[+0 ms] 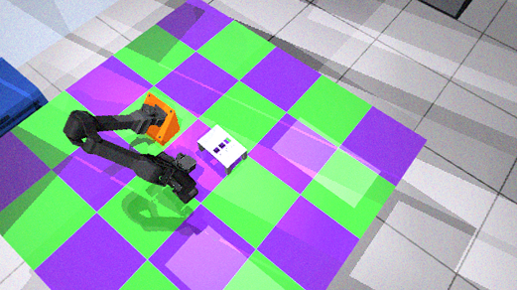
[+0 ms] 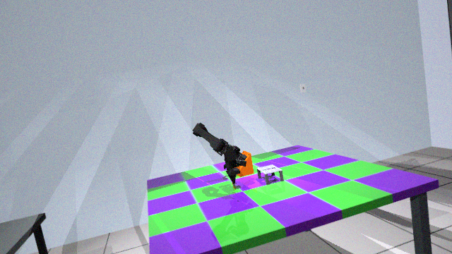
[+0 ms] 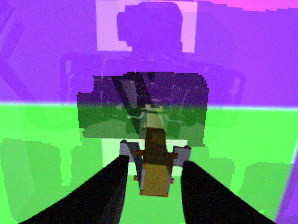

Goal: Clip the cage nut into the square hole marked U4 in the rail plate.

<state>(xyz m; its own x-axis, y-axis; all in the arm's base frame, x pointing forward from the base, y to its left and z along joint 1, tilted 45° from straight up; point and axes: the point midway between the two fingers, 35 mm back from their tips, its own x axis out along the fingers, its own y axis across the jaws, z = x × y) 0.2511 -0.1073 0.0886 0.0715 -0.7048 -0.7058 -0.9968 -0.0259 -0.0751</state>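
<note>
The cage nut lies 10 mm below my gripper tip.
</note>
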